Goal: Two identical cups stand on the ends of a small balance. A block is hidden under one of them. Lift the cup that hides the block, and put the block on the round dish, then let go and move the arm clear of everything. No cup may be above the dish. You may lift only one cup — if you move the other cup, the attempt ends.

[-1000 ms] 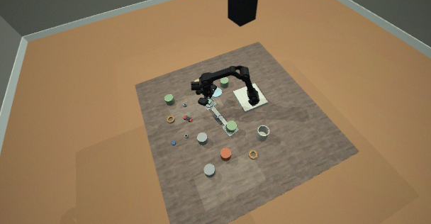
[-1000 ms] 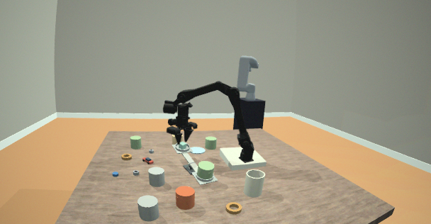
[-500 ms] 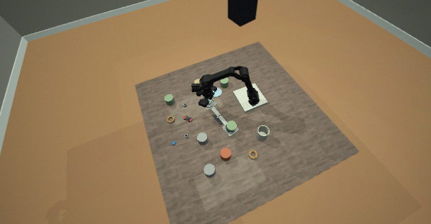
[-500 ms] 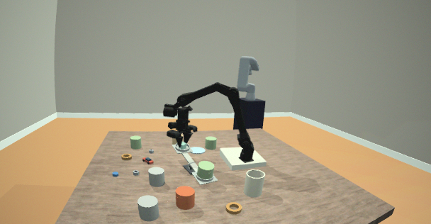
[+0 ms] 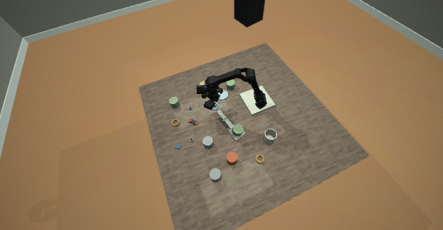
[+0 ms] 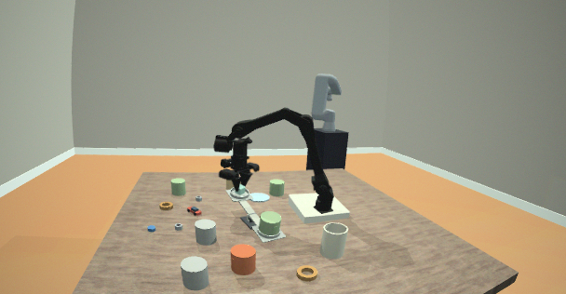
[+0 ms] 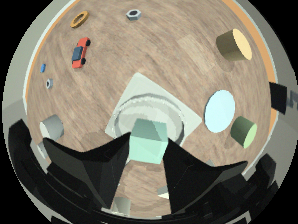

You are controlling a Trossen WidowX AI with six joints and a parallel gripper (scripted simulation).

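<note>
The round light-blue dish lies 130 mm behind my gripper tip, 100 mm to the right of it and 90 mm below it. Round my gripper tip: mint block: right at my gripper tip; then small balance: 120 mm to the left, 50 mm below, 10 mm behind; then red toy car: 190 mm ahead, 80 mm below, 20 mm to the right.
</note>
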